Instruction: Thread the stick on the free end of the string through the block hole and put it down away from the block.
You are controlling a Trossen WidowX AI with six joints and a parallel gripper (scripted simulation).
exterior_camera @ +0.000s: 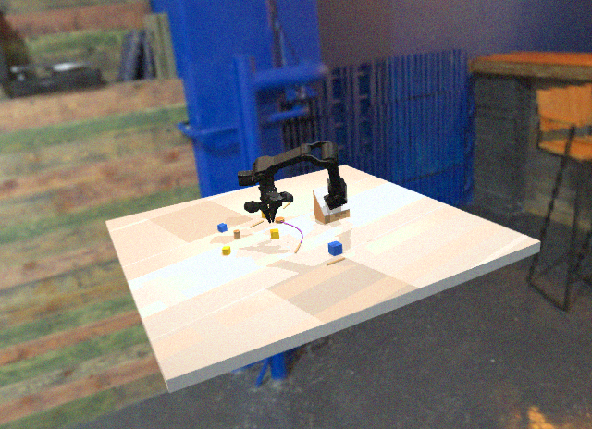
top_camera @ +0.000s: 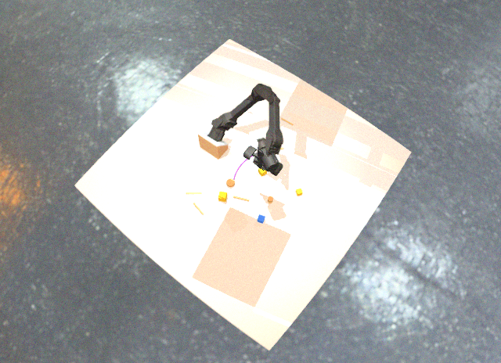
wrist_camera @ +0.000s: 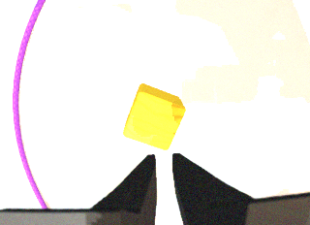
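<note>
My gripper tip is now 40 mm above the yellow cube and 10 mm to the right of it. Round my gripper tip: round wooden button: 120 mm to the right, 100 mm behind, 50 mm below; small wooden cylinder: 110 mm ahead, 100 mm to the right, 50 mm below.
</note>
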